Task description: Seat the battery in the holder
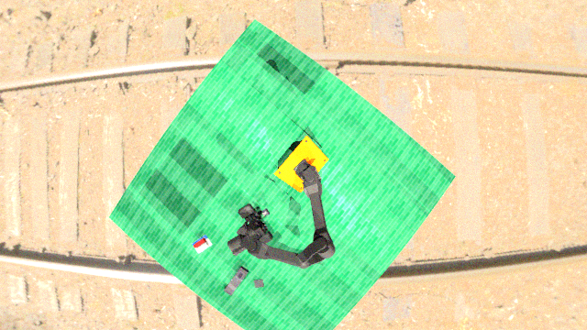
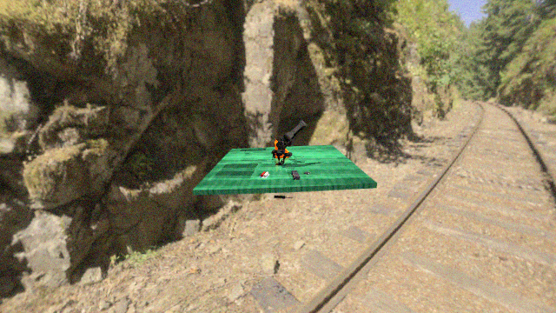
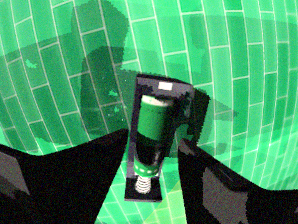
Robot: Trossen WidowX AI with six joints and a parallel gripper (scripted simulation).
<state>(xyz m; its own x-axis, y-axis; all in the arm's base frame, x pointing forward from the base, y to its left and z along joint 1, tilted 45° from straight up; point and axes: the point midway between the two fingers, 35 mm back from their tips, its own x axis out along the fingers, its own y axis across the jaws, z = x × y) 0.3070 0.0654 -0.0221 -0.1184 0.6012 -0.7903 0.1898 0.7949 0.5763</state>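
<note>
Right now my gripper tip is 1 cm above the battery.
</note>
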